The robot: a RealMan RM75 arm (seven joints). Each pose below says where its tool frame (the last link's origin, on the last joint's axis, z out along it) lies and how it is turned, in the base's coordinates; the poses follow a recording.
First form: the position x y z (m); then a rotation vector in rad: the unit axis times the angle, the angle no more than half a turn.
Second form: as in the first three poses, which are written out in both.
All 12 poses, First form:
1: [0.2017, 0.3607, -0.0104, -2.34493, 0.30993, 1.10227]
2: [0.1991, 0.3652, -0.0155, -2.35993, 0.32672, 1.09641]
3: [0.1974, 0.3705, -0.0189, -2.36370, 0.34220, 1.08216]
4: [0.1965, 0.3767, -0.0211, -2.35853, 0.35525, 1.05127]
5: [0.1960, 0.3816, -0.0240, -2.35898, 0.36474, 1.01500]
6: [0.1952, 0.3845, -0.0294, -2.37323, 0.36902, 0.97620]
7: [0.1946, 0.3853, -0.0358, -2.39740, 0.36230, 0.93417]
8: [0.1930, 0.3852, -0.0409, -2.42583, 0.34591, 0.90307]
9: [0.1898, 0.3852, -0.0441, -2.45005, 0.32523, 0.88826]
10: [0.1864, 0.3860, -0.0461, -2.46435, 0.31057, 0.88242]
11: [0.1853, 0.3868, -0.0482, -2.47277, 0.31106, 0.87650]
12: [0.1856, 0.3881, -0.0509, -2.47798, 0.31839, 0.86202]
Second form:
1:
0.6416, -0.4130, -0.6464, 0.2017
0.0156, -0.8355, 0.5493, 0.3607
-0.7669, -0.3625, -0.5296, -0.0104
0, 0, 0, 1

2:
0.6445, -0.4168, -0.6410, 0.1991
-0.0021, -0.8393, 0.5436, 0.3652
-0.7646, -0.3490, -0.5418, -0.0155
0, 0, 0, 1

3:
0.6500, -0.4247, -0.6302, 0.1974
-0.0149, -0.8362, 0.5482, 0.3705
-0.7598, -0.3469, -0.5499, -0.0189
0, 0, 0, 1

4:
0.6628, -0.4351, -0.6094, 0.1965
-0.0238, -0.8257, 0.5636, 0.3767
-0.7484, -0.3591, -0.5576, -0.0211
0, 0, 0, 1

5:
0.6795, -0.4408, -0.5865, 0.1960
-0.0333, -0.8170, 0.5756, 0.3816
-0.7329, -0.3716, -0.5699, -0.0240
0, 0, 0, 1

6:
0.6997, -0.4379, -0.5644, 0.1952
-0.0449, -0.8155, 0.5770, 0.3845
-0.7130, -0.3784, -0.5903, -0.0294
0, 0, 0, 1

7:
0.7240, -0.4246, -0.5436, 0.1946
-0.0529, -0.8200, 0.5700, 0.3853
-0.6878, -0.3839, -0.6161, -0.0358
0, 0, 0, 1

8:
0.7446, -0.4040, -0.5314, 0.1930
-0.0543, -0.8301, 0.5550, 0.3852
-0.6653, -0.3844, -0.6400, -0.0409
0, 0, 0, 1

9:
0.7574, -0.3827, -0.5290, 0.1898
-0.0494, -0.8415, 0.5380, 0.3852
-0.6511, -0.3814, -0.6562, -0.0441
0, 0, 0, 1

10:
0.7639, -0.3687, -0.5297, 0.1864
-0.0444, -0.8488, 0.5268, 0.3860
-0.6439, -0.3789, -0.6647, -0.0461
0, 0, 0, 1

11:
0.7673, -0.3659, -0.5267, 0.1853
-0.0480, -0.8517, 0.5218, 0.3868
-0.6395, -0.3751, -0.6710, -0.0482
0, 0, 0, 1

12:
0.7729, -0.3682, -0.5168, 0.1856
-0.0561, -0.8509, 0.5222, 0.3881
-0.6320, -0.3746, -0.6784, -0.0509
0, 0, 0, 1

